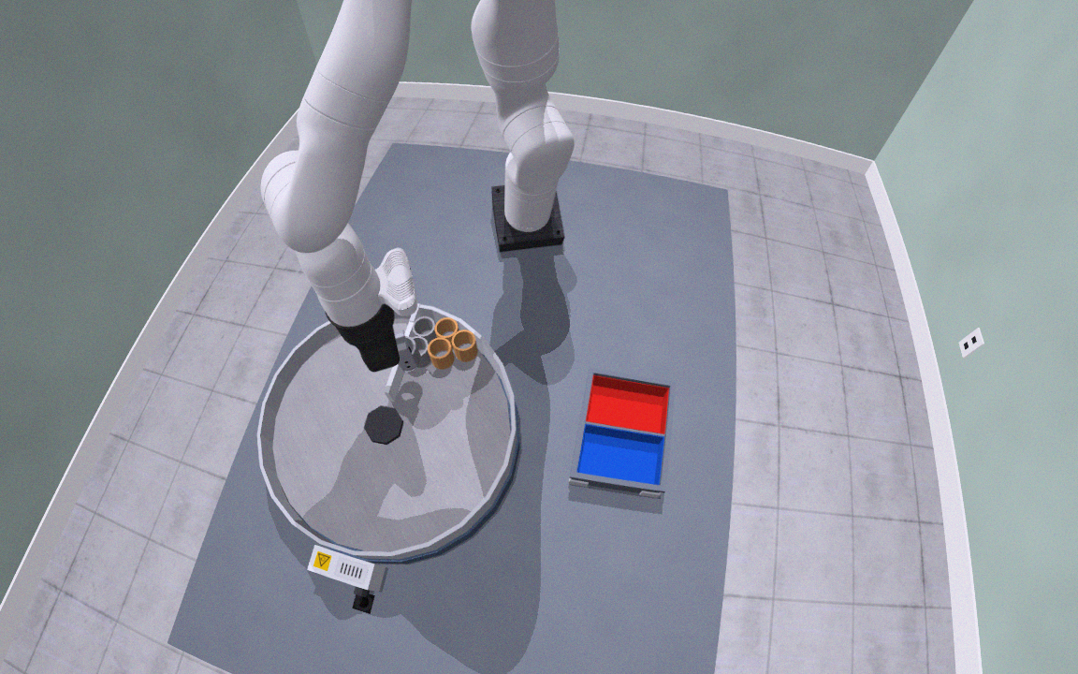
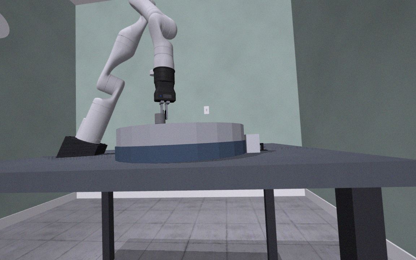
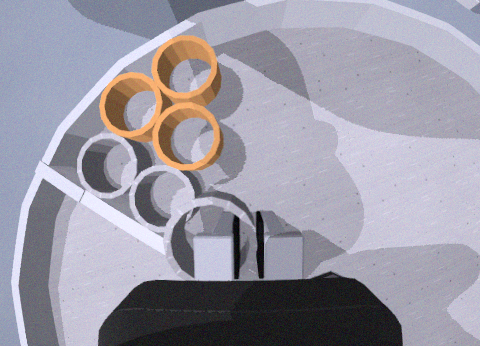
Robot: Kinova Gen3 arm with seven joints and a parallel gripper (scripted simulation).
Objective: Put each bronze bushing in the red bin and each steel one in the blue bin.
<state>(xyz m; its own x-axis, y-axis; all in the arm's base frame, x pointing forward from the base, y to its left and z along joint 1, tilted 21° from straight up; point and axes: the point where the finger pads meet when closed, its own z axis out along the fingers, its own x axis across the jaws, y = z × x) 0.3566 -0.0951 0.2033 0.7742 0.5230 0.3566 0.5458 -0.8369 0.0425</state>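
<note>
The grey tray is 20 mm behind my hand, 340 mm to the left of it and 130 mm below it. Also, from my hand: turntable (80 mm ahead, 30 mm to the right, 100 mm below).
</note>
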